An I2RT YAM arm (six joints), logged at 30 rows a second.
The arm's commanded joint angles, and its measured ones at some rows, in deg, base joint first. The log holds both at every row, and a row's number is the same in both.
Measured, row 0:
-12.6 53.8 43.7 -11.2 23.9 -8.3
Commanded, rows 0 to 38:
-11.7 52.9 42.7 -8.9 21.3 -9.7
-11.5 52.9 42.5 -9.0 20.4 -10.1
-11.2 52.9 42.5 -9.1 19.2 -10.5
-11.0 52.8 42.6 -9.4 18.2 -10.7
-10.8 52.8 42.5 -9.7 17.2 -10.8
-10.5 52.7 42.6 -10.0 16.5 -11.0
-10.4 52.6 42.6 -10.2 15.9 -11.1
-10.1 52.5 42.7 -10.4 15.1 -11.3
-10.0 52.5 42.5 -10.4 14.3 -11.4
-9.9 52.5 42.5 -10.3 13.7 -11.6
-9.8 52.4 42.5 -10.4 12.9 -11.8
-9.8 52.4 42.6 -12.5 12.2 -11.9
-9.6 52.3 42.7 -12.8 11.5 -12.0
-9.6 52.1 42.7 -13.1 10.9 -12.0
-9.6 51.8 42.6 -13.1 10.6 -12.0
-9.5 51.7 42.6 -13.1 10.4 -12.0
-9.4 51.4 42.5 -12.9 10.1 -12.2
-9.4 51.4 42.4 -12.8 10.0 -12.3
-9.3 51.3 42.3 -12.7 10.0 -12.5
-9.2 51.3 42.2 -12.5 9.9 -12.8
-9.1 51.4 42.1 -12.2 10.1 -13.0
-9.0 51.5 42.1 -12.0 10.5 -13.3
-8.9 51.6 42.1 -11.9 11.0 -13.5
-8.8 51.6 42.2 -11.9 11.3 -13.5
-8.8 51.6 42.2 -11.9 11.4 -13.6
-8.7 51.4 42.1 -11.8 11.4 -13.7
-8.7 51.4 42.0 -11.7 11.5 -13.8
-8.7 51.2 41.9 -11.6 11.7 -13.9
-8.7 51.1 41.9 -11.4 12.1 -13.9
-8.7 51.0 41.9 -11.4 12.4 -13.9
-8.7 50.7 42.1 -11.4 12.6 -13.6
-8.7 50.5 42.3 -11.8 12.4 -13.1
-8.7 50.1 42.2 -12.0 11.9 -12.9
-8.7 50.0 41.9 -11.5 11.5 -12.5
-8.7 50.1 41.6 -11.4 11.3 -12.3
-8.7 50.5 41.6 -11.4 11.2 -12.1
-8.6 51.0 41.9 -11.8 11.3 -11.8
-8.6 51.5 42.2 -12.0 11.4 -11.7
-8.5 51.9 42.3 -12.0 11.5 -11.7
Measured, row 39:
-9.2 51.1 42.7 -11.7 11.5 -12.9
